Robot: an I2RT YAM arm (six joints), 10 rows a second.
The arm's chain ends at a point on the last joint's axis. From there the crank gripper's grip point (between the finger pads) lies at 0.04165 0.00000 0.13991 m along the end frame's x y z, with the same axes.
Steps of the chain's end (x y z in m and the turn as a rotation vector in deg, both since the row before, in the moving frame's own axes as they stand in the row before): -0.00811, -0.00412, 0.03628, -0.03, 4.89, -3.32; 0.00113, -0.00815, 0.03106, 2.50, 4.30, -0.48; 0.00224, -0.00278, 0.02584, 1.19, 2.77, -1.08; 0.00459, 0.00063, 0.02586, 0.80, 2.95, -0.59; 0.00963, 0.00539, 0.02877, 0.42, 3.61, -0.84; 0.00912, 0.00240, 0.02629, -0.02, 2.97, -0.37; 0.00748, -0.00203, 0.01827, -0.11, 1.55, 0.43; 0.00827, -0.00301, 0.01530, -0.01, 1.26, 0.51; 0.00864, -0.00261, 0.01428, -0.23, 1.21, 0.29
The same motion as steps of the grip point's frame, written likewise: 0.00359, -0.00680, 0.03222, -0.03, 4.89, -3.32; 0.01147, -0.01457, 0.02740, 2.50, 4.30, -0.48; 0.00892, -0.00651, 0.02363, 1.19, 2.77, -1.08; 0.01172, -0.00177, 0.02351, 0.80, 2.95, -0.59; 0.01834, 0.00370, 0.02586, 0.42, 3.61, -0.84; 0.01631, 0.00216, 0.02394, -0.02, 2.97, -0.37; 0.01125, -0.00144, 0.01709, -0.11, 1.55, 0.43; 0.01133, -0.00260, 0.01435, -0.01, 1.26, 0.51; 0.01158, -0.00183, 0.01337, -0.23, 1.21, 0.29
